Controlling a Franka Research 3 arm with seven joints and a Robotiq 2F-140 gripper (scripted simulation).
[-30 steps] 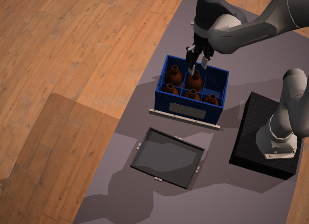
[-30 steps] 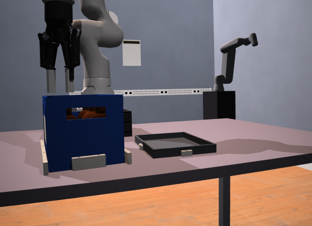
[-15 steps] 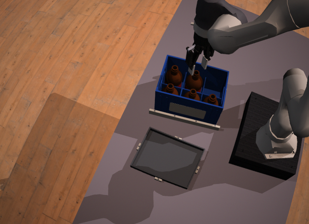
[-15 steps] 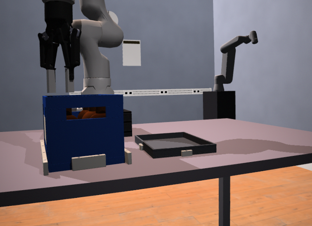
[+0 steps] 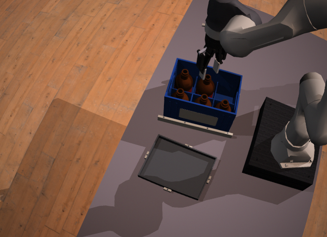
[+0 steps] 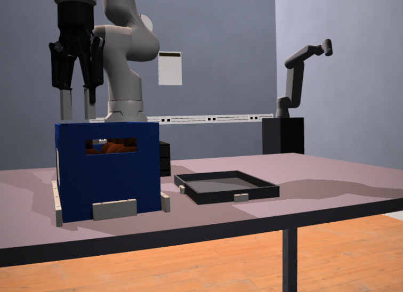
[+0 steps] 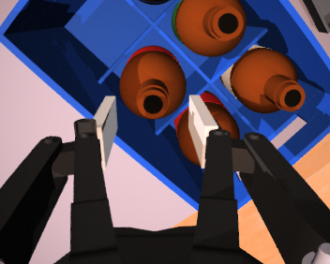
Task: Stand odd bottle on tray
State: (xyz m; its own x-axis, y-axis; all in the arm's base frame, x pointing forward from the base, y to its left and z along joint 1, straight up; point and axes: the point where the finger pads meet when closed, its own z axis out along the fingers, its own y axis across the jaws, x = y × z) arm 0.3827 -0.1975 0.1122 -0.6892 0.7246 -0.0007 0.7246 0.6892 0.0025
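The crate is 13 cm below my hand and 5 cm to the left of it. Round my hand: bottle 13 cm below, 9 cm to the left, 8 cm behind; dark tray 33 cm to the left, 20 cm below, 3 cm ahead.
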